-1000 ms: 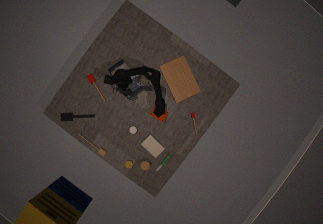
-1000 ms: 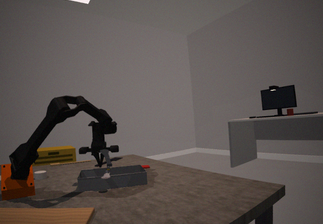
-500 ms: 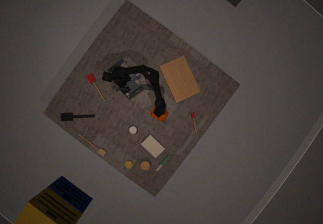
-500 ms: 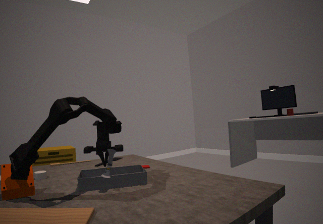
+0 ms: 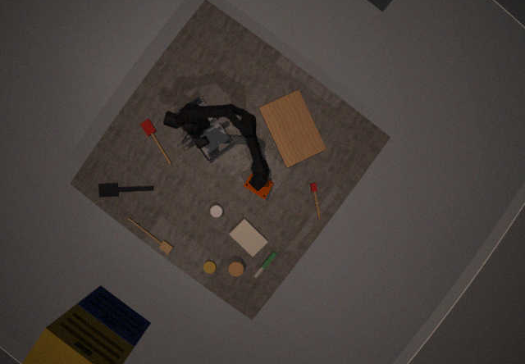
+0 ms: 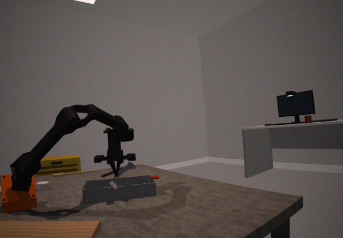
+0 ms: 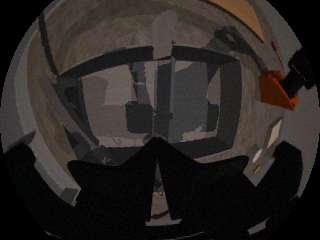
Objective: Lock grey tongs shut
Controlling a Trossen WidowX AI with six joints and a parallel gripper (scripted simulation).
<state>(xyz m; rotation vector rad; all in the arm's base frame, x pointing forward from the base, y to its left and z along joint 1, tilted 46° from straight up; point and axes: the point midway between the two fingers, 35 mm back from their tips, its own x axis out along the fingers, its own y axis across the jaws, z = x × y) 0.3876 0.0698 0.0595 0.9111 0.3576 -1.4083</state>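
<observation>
The grey roasting tin lies 5 cm below my gripper tip and 3 cm to the right of it. The rest, counted from my gripper tip: white puck: 34 cm behind, 25 cm to the left, 6 cm below; then red spatula: 20 cm to the left, 18 cm ahead, 7 cm below; then wooden board: 35 cm to the right, 34 cm behind, 7 cm below.
</observation>
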